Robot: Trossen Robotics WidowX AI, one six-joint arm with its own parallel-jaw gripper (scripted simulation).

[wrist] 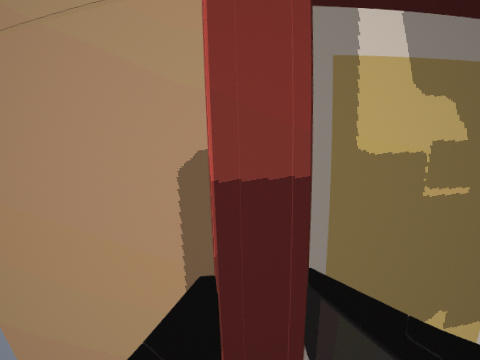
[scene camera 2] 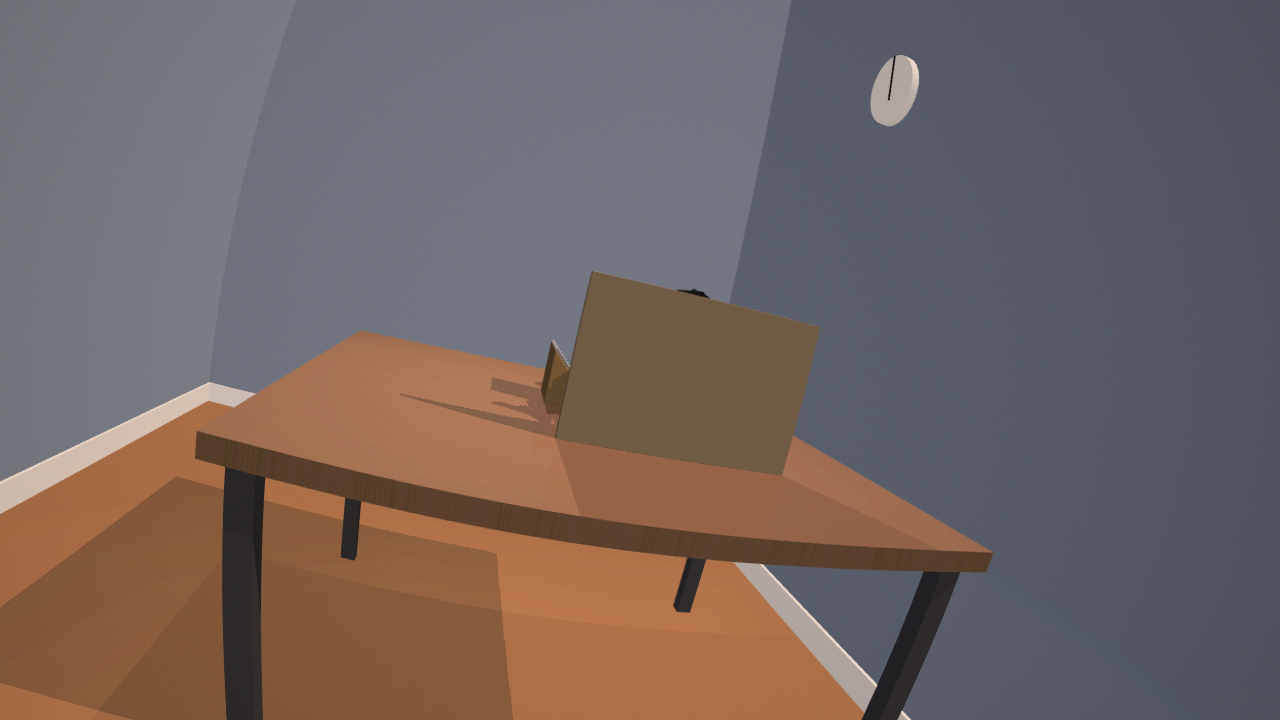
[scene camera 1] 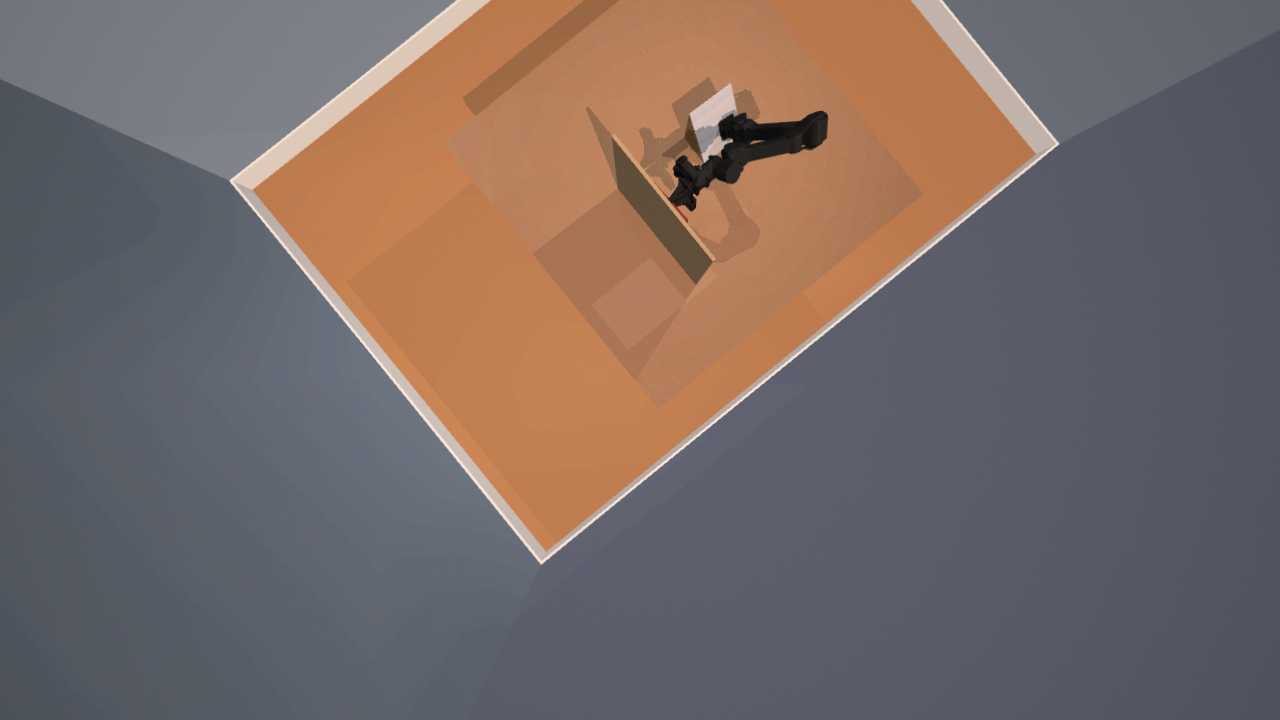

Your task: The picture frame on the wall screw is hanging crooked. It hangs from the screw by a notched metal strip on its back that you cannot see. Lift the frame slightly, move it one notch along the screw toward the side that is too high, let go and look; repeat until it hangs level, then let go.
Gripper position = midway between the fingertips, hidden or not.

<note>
My gripper point(scene camera 1: 668, 204) holds a picture frame point(wrist: 335, 142). Also in view: a tan wall board point(scene camera 2: 654, 371).
My gripper also shows in the wrist view point(wrist: 255, 288). The tan wall board also shows in the wrist view point(wrist: 112, 214) and in scene camera 1 point(scene camera 1: 633, 182). Scene camera 2 misses the picture frame, which is hidden by the tan wall board.
</note>
